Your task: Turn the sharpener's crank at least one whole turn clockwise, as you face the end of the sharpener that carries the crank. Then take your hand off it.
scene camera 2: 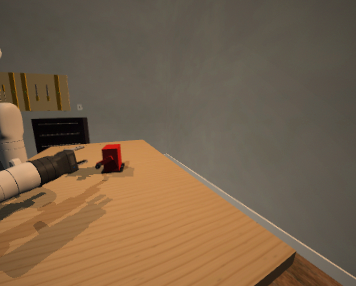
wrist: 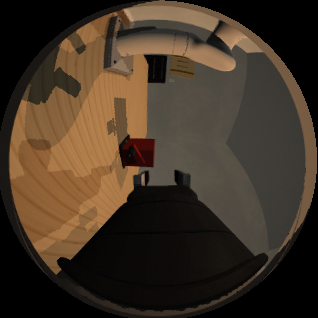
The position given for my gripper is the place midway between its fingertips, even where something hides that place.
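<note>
My gripper (scene camera 2: 84, 153) (wrist: 161, 175) in sight.
</note>
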